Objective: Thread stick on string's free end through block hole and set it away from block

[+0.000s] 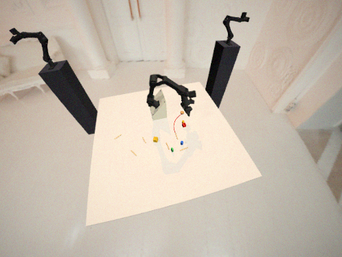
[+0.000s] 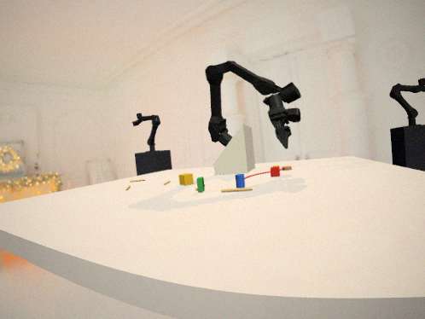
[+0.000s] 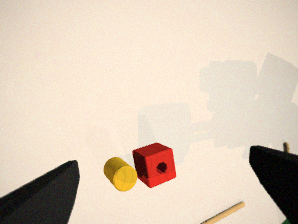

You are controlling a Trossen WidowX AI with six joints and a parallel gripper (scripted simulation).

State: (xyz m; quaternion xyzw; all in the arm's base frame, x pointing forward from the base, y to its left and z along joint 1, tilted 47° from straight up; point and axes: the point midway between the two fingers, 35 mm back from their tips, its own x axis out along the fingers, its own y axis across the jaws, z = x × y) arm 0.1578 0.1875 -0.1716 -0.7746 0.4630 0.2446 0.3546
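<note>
Now: gripper tip 4 cm short of the red block, 4 cm to the left of it and 9 cm above it. Round my gripper tip: blue cylinder (23 cm ahead, 11 cm to the right, 9 cm below); then yellow round button (4 cm to the right, 9 cm below); then round wooden button (13 cm behind, 1 cm to the right, 10 cm below).
</note>
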